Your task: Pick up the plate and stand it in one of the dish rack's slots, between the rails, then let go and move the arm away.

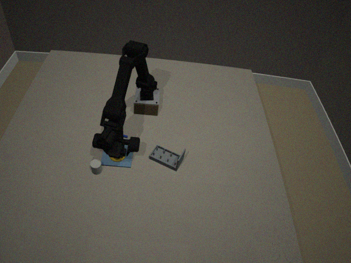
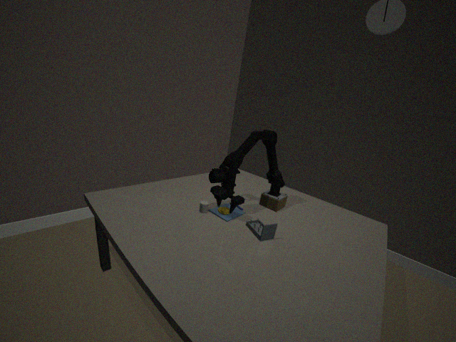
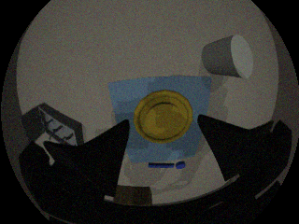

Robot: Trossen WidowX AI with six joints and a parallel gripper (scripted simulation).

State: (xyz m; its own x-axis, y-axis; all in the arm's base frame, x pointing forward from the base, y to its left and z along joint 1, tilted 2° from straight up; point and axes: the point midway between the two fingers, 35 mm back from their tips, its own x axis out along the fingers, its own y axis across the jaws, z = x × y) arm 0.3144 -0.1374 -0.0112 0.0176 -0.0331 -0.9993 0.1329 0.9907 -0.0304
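Now: the yellow plate 10 mm below my gripper tip. From my gripper tip the other things lie so: blue spoon: 130 mm behind, 20 mm below; then blue mat: 30 mm behind, 20 mm below; then white cup: 60 mm ahead, 80 mm to the right.
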